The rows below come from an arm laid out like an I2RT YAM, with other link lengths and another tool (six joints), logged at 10 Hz.
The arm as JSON. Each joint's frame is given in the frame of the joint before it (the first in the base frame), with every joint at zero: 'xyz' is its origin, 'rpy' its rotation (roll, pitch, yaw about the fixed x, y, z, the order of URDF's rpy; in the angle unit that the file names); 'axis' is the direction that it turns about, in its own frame. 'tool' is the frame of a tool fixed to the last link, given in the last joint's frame.
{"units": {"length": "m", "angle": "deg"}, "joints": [
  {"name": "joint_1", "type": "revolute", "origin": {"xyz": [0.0, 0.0, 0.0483], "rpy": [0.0, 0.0, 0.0]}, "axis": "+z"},
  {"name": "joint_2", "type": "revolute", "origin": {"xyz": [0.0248, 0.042, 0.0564], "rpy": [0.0, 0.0, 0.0]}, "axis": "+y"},
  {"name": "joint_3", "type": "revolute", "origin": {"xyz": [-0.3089, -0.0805, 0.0], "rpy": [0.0, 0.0, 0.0]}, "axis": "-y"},
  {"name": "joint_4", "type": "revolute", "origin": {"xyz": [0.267, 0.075, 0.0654], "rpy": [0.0, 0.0, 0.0]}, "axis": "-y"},
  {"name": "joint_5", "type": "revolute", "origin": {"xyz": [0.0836, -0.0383, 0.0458], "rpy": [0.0, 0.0, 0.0]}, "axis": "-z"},
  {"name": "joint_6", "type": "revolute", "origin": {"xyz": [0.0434, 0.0, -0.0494], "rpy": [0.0, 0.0, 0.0]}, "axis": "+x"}
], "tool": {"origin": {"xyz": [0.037, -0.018, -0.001], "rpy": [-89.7, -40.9, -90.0]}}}
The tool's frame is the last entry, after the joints.
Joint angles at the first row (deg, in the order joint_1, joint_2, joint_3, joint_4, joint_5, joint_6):
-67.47 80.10 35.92 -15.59 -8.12 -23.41
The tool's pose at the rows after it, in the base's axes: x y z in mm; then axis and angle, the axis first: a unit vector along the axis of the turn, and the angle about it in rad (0 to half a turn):
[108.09 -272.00 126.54 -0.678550 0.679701 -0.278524 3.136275]
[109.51 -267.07 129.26 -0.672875 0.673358 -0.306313 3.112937]
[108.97 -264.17 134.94 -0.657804 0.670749 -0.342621 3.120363]
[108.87 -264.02 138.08 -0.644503 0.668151 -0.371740 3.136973]
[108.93 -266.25 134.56 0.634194 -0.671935 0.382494 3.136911]
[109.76 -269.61 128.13 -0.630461 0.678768 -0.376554 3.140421]
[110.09 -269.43 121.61 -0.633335 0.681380 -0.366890 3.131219]
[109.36 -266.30 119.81 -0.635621 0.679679 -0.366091 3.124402]
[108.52 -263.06 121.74 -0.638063 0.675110 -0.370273 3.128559]
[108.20 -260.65 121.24 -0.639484 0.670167 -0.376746 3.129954]
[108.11 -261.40 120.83 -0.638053 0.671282 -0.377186 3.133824]
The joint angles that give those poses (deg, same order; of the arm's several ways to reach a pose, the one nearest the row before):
-68.03 79.96 35.54 -15.57 -12.06 -23.73
-68.05 77.89 33.63 -12.95 -14.40 -22.79
-68.10 75.20 31.35 -8.80 -15.11 -20.88
-68.04 73.75 29.48 -4.48 -14.96 -19.33
-68.02 74.40 28.36 -1.11 -14.42 -18.04
-68.05 76.32 28.43 0.00 -14.24 -17.34
-68.02 77.59 28.28 0.09 -14.39 -17.48
-68.06 77.21 27.66 0.10 -14.85 -17.73
-68.01 76.03 27.06 0.04 -14.94 -18.17
-67.98 75.42 26.14 1.13 -15.25 -18.45
-67.97 75.62 26.11 1.49 -14.99 -18.30

